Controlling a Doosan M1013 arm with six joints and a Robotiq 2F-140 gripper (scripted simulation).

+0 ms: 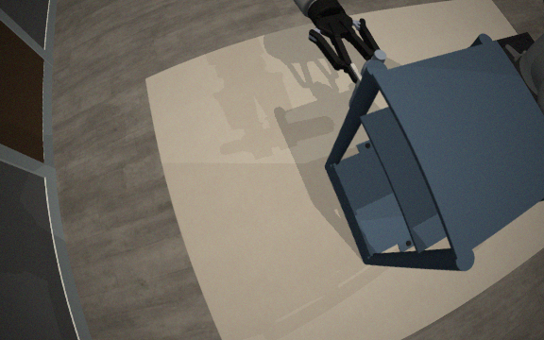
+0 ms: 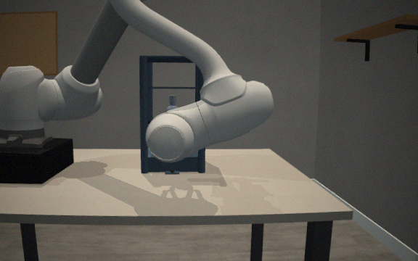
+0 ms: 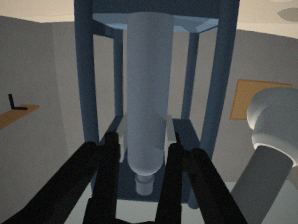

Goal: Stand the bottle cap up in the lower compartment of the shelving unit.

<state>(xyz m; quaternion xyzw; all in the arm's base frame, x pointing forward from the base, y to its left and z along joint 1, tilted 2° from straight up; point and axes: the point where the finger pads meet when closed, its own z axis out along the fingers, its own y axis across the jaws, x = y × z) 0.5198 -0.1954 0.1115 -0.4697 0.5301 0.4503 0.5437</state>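
Right now the shelving unit is 20 cm to the left of my hand, 3 cm ahead of it and 1 cm above it.
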